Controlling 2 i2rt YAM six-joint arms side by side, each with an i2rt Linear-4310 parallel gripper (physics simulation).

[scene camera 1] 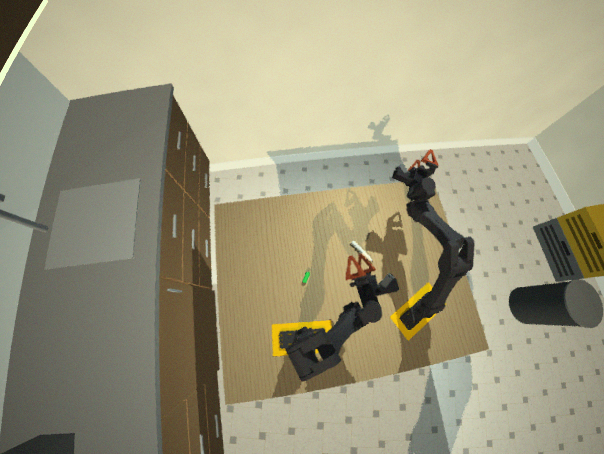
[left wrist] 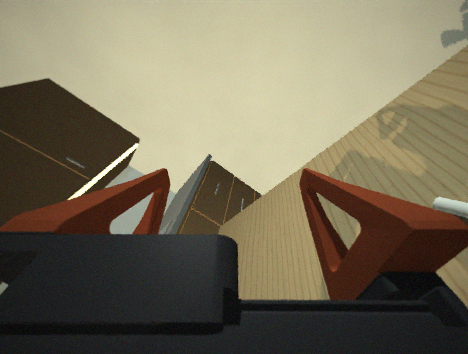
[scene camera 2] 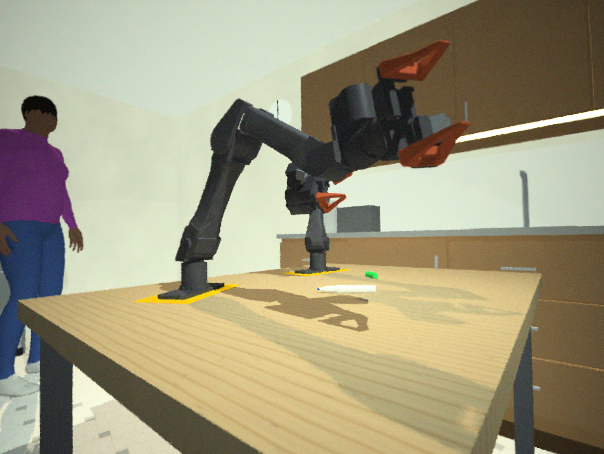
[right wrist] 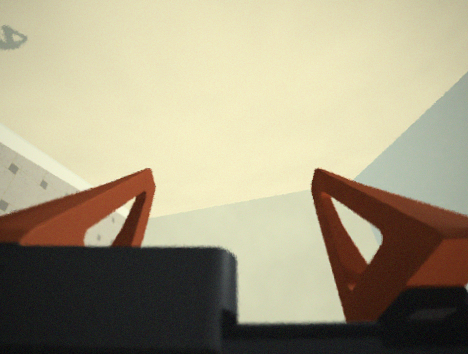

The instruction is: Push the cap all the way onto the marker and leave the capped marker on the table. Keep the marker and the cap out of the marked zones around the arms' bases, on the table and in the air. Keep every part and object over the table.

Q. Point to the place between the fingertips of the right gripper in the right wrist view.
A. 233,177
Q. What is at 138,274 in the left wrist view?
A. The left gripper.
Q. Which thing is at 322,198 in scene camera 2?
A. The left gripper.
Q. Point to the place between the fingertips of the right gripper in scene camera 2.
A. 455,81
